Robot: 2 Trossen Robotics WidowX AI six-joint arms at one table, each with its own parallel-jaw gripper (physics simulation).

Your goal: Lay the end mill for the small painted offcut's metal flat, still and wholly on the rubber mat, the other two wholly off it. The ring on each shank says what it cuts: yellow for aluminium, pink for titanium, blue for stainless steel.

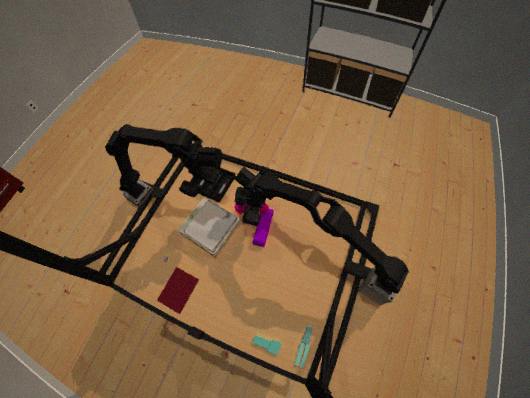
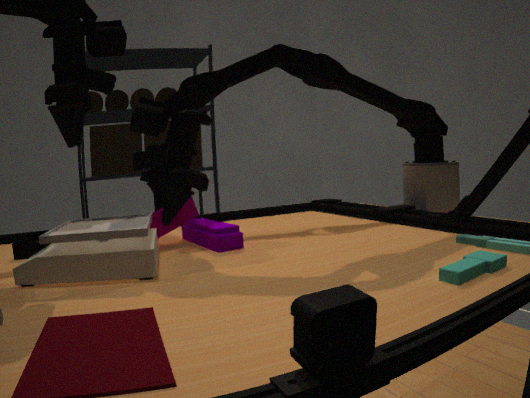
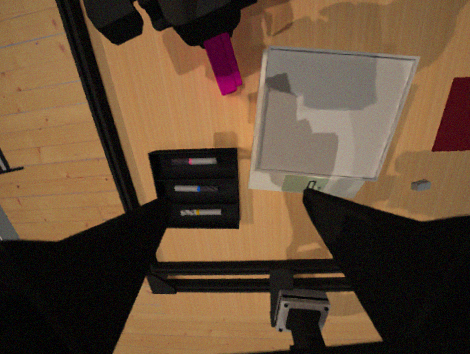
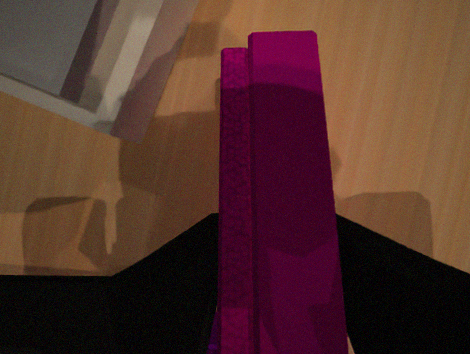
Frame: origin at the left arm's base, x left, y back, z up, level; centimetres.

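Where they show: left gripper, fingertip midpoint: [image 1: 207,182] [image 2: 75,146] [image 3: 237,198]; right gripper, fingertip midpoint: [image 1: 250,208] [image 2: 161,224] [image 3: 216,40] [image 4: 271,225]; left arm's base at its link origin: [image 1: 136,190] [image 3: 302,319]; right arm's base at its link origin: [image 1: 386,281] [image 2: 430,162].
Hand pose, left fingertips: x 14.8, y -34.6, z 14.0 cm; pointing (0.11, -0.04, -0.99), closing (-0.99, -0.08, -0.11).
Each offset is from my left fingertips to the top centre of the thing. "*": to the spot under its first point. Level surfaces: height alone.
The black three-slot tray @(dx +8.1, dy +7.5, dz -16.2 cm) [image 1: 220,196] [image 3: 237,192] holds the end mills in separate slots: pink-ringed @(dx +8.8, dy +2.2, dz -17.6 cm) [image 3: 202,161], blue-ringed @(dx +8.5, dy +7.5, dz -17.6 cm) [image 3: 185,188], yellow-ringed @(dx +7.8, dy +12.5, dz -17.6 cm) [image 3: 210,212]. My left gripper [image 2: 72,142] [image 3: 237,198] is open and empty above the tray. My right gripper [image 1: 251,217] [image 2: 170,217] [image 4: 271,225] is shut on a magenta block @(dx +4.5, dy -15.4, dz -10.6 cm) [image 2: 189,212] [image 3: 223,65] [image 4: 287,165], held tilted beside the scale; whether its low end touches the table is unclear. A purple block @(dx +0.9, dy -23.3, dz -15.4 cm) [image 1: 263,229] [image 2: 212,234] lies beside it. A tiny grey block @(dx -31.5, dy +4.2, dz -17.8 cm) [image 1: 165,258] [image 3: 421,185] lies near the dark red rubber mat @(dz -18.8 cm) [image 1: 178,290] [image 2: 100,352] [image 3: 455,117], which bears no end mill.
The scale @(* dx -10.9, dy -5.9, dz -12.9 cm) [image 1: 210,225] [image 2: 95,260] [image 3: 325,125] stands between tray and mat; my left finger partly covers its display. Teal calipers @(dx -31.1, dy -59.4, dz -17.8 cm) [image 1: 303,347] [image 2: 495,243] and a teal block-like piece @(dx -37.2, dy -47.4, dz -17.6 cm) [image 1: 267,344] [image 2: 472,267] lie at the front right. A black frame [image 1: 145,302] edges the table.
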